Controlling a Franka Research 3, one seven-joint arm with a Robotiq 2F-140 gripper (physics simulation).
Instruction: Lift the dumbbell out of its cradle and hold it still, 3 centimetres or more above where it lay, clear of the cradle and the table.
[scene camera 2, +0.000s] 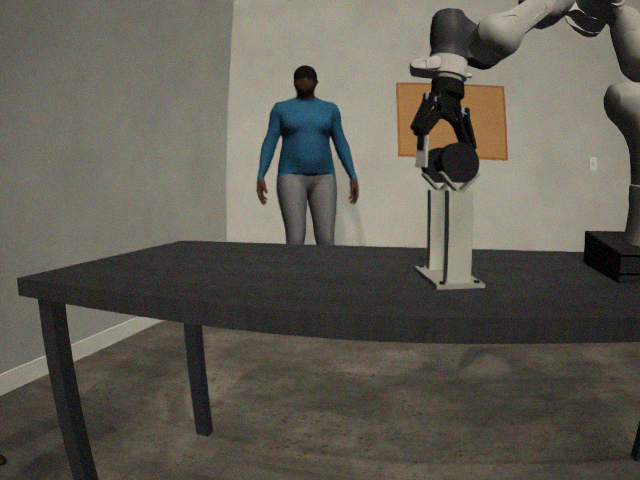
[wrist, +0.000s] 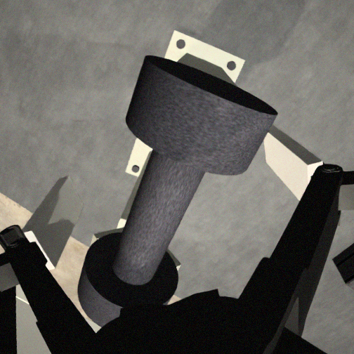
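The dark dumbbell lies level in the V-shaped holders on top of the pale cradle, high above the table. My gripper is wide open and points down over the dumbbell. In the scene view its left finger pad hangs beside the far weight, and the other fingertip is hidden behind the near weight. In the wrist view the fingers stand on either side of the handle, apart from it, with a wider gap on the right. The gripper body hides part of the smaller-looking weight.
The cradle's foot plate stands on the table towards the right. The robot's black base block is at the table's right. A person in a blue top stands behind the table. An orange panel hangs on the back wall.
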